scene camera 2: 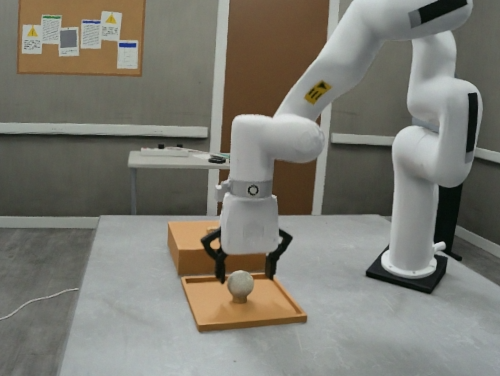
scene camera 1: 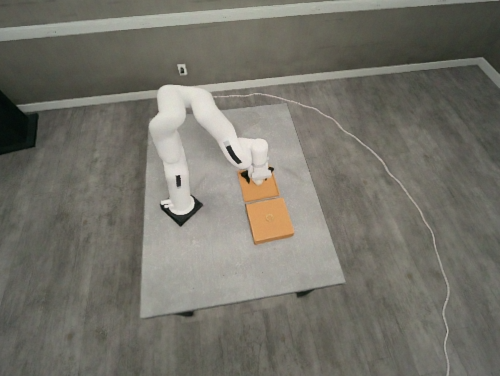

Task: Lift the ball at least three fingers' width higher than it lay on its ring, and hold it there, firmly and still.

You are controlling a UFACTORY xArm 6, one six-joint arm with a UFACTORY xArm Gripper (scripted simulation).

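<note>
There's a shallow orange tray that I can see, and my gripper is visible too.
</note>
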